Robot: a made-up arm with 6 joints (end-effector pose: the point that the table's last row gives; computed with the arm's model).
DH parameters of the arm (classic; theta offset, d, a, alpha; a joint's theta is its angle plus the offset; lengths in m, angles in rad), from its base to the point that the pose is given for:
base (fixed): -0.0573 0 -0.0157 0
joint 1: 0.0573 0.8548 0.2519 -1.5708
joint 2: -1.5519 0 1.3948 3.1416
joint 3: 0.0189 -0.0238 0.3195 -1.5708
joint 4: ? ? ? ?
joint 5: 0 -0.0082 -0.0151 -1.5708
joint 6: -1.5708 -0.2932 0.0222 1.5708
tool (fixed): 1.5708 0.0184 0 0
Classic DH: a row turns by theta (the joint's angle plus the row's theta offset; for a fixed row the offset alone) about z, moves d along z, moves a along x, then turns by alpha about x.
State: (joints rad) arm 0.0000 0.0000 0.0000 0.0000 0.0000 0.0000
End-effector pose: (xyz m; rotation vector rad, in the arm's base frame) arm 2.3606 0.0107 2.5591 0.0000 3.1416 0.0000
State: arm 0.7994 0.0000 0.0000 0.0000 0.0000 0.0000
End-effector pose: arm 1.6339 1.7114 2.5591 -1.2225 2.8940 0.0000
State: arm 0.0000 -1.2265 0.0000 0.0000 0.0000 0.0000
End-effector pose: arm -0.6510 0.0107 3.4297 0.0000 1.9151 0.0000
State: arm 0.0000 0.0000 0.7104 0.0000 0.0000 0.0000
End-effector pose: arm 1.6511 0.0107 3.8523 0.0000 2.4312 0.0000
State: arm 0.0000 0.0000 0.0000 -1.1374 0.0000 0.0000
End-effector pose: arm 2.3606 0.0277 2.5520 0.0000 2.6471 1.6919
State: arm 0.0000 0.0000 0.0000 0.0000 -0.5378 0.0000
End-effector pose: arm 2.3020 0.0107 2.4136 0.0000 -2.6038 0.0000
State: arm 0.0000 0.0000 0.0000 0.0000 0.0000 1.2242
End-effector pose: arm 2.3606 0.0081 2.5921 0.0000 2.5712 -1.8051
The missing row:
joint 4: 0 -1.8048 0.0237 1.5708
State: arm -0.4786 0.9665 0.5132 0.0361 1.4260 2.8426
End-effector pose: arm 2.9802 -1.4868 1.3901 -1.3849 -0.0252 2.5354
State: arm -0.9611 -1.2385 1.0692 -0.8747 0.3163 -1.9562
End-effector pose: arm -1.6147 2.2520 2.6144 -2.2296 0.9799 0.5117
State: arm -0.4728 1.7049 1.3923 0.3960 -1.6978 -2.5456
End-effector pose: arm 2.9192 -1.5504 0.1597 -2.7280 -0.3015 -1.4773
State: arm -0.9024 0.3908 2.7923 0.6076 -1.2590 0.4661
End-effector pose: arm -0.5328 0.4265 3.3126 1.8415 1.4141 -0.7520
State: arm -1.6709 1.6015 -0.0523 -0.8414 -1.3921 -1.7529
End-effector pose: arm 0.0636 -1.6702 -1.0453 -0.8141 2.1150 -1.7228
